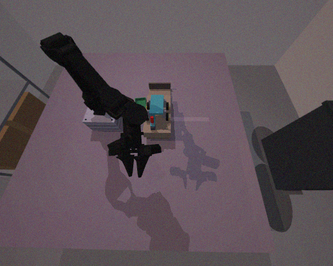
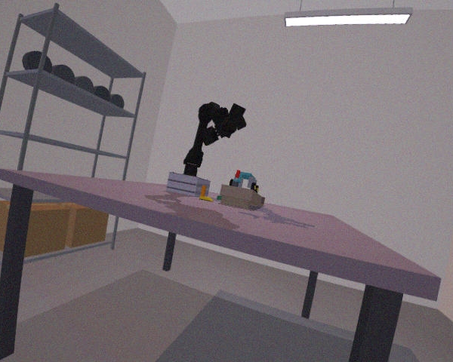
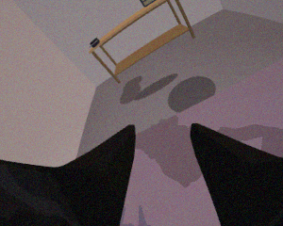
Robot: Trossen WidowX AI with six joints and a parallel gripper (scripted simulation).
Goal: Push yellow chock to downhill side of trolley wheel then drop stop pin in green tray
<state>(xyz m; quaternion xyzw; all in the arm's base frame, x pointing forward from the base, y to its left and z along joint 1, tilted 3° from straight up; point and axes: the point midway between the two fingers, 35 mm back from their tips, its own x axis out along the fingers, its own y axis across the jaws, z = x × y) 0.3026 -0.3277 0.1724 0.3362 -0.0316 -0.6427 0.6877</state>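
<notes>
Now: the yellow chock 110 mm behind my gripper tip, 230 mm to the left of it and 250 mm below it. Also, from my gripper tip: tan ramp: 10 mm ahead, 380 mm to the left, 230 mm below; red-headed stop pin: 280 mm to the left, 140 mm below; blue trolley: 10 mm ahead, 380 mm to the left, 160 mm below.
</notes>
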